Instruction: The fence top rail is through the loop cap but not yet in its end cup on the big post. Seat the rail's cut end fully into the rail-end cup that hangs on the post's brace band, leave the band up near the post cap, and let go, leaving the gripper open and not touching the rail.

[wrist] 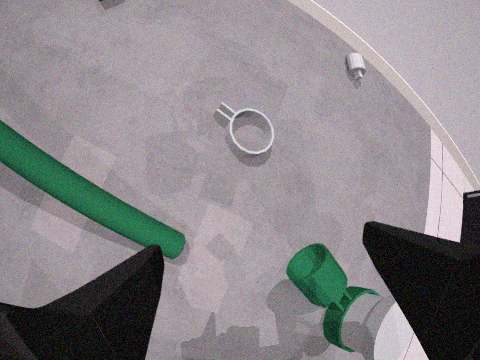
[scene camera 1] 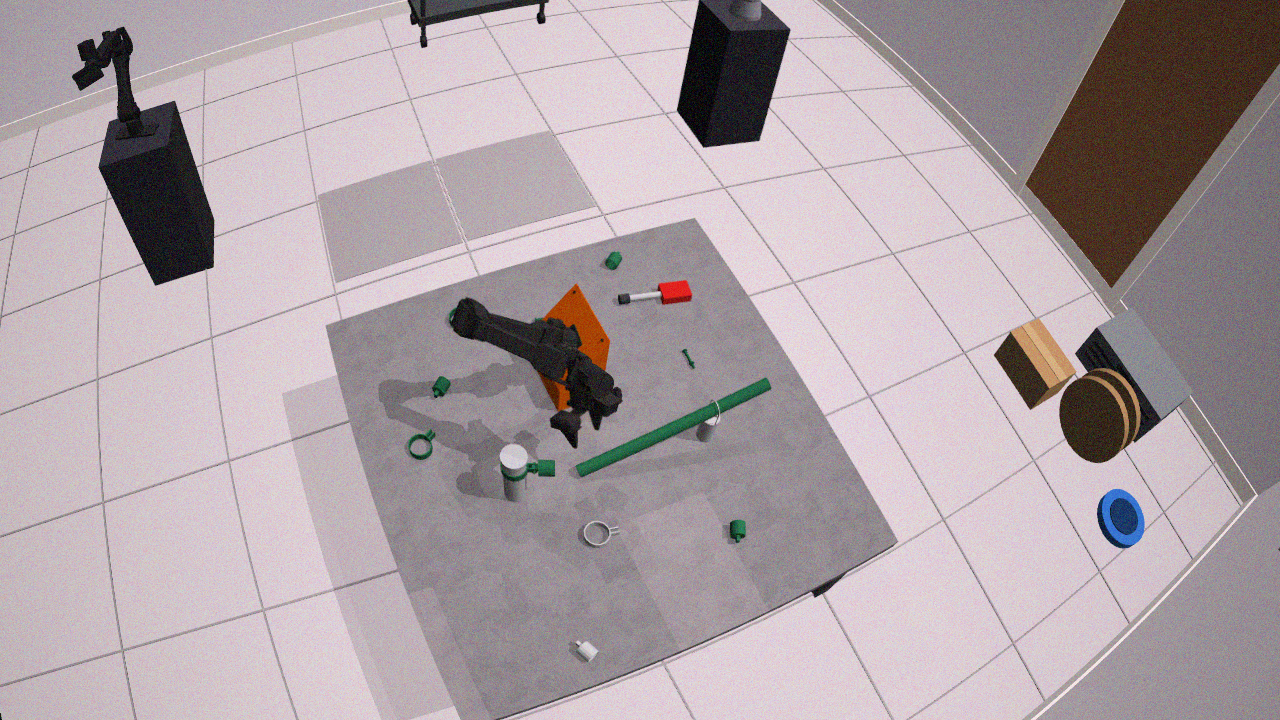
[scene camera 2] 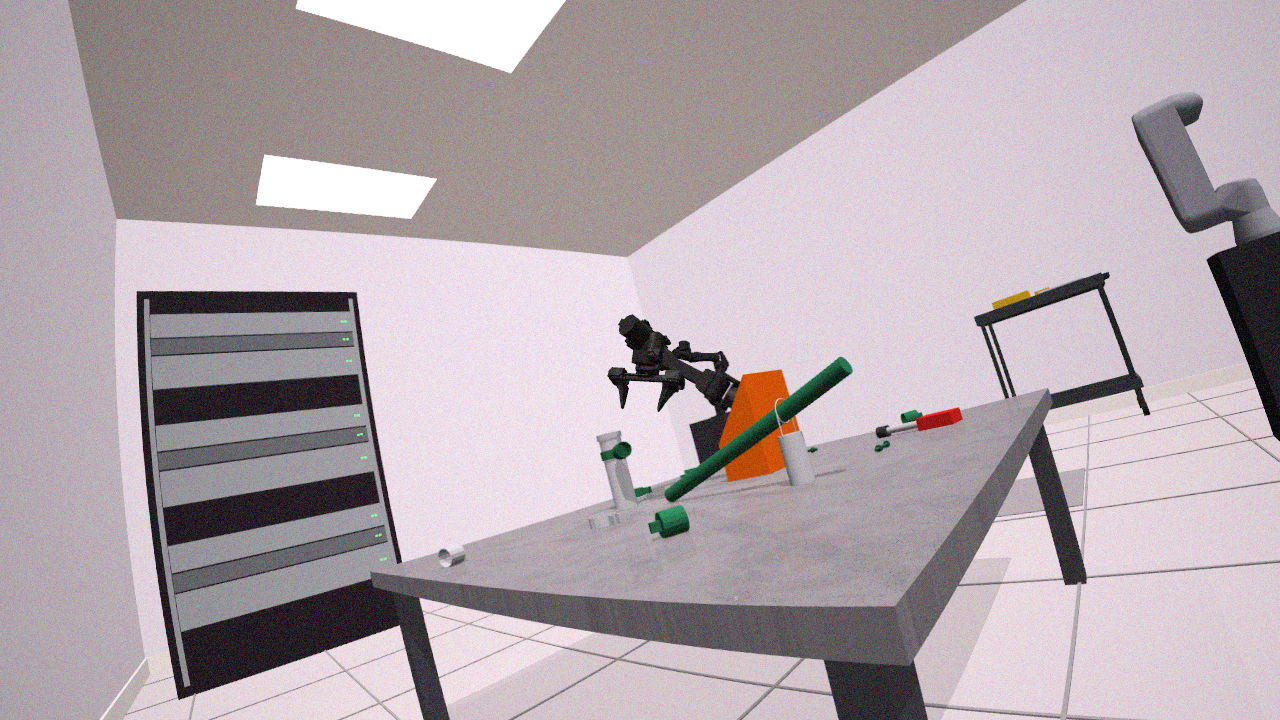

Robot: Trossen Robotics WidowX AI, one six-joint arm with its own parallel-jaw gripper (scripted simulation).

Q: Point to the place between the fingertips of my gripper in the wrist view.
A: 268,246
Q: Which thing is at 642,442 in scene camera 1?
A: A green top rail.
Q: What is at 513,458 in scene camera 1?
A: A big white post.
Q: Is my gripper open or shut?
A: Open.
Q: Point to a red-handled tool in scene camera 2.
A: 947,417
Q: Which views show my gripper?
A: The wrist view, scene camera 1 and scene camera 2: all of them.
